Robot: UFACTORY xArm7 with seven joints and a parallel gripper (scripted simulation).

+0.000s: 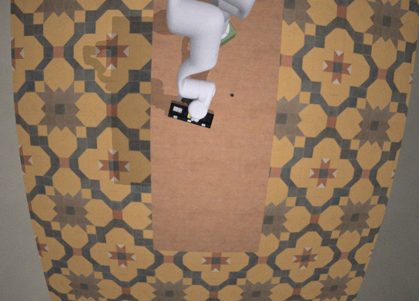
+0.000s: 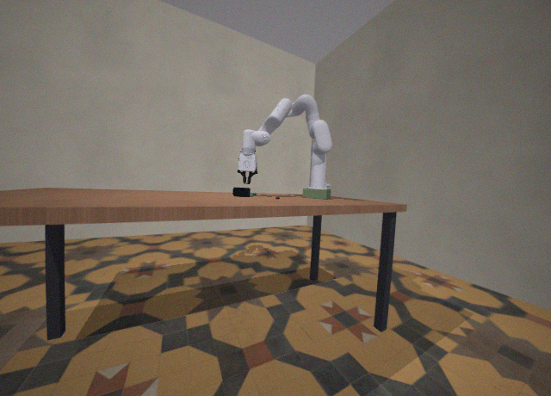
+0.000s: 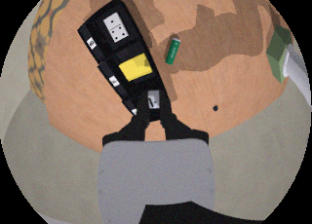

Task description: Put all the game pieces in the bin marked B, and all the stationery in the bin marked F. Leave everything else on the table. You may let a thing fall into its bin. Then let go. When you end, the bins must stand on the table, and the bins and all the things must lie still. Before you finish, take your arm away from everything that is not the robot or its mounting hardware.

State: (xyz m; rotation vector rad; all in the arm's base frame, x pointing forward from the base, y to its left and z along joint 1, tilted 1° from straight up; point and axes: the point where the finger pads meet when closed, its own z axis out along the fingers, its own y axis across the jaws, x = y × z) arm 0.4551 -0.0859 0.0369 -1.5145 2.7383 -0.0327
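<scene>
The black triple bin is 2 cm ahead of my hand, 4 cm to the right of it and 7 cm below it. Also, from my hand: yellow block (1 cm ahead, 4 cm to the right, 8 cm below); green piece (6 cm behind, 3 cm to the right, 8 cm below); pale piece (1 cm below).
</scene>
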